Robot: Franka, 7 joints.
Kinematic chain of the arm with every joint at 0, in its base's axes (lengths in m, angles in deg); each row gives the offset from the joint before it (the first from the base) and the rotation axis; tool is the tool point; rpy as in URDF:
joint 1: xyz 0 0 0.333 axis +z
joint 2: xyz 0 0 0 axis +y
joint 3: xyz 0 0 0.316 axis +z
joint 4: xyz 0.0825 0 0 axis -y
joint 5: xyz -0.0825 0 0.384 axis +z
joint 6: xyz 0 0 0 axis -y
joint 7: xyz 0.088 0 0 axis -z
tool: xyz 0 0 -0.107 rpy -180 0 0
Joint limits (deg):
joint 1: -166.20..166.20
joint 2: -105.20..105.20
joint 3: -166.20..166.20
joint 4: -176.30..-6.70
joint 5: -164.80..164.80
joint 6: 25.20..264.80
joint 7: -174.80..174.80
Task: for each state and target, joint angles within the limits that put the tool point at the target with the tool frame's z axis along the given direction. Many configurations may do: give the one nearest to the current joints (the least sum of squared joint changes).
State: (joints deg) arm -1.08 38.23 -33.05 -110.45 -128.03 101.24 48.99
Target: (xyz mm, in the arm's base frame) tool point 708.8 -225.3 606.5 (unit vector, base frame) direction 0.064 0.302 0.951
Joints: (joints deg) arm 9.57 51.60 -52.92 -64.01 -157.67 74.10 48.99
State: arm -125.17 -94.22 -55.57 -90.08 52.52 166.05 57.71
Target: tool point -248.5 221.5 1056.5 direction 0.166 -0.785 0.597
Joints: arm -89.38 -51.94 -34.38 -58.69 49.18 117.82 57.71
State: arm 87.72 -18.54 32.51 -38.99 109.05 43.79 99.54
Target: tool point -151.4 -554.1 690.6 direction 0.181 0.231 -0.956
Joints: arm 99.32 -58.53 51.40 -38.68 98.18 25.20 99.54
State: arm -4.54 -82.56 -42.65 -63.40 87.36 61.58 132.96
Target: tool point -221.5 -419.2 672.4 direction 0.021 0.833 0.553
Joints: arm 5.81 -86.28 -66.06 -102.06 78.12 59.82 132.96
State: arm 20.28 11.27 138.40 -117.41 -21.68 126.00 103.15
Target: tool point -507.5 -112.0 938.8 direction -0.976 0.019 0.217
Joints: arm 34.57 -0.42 152.16 -69.93 -47.67 169.55 103.15
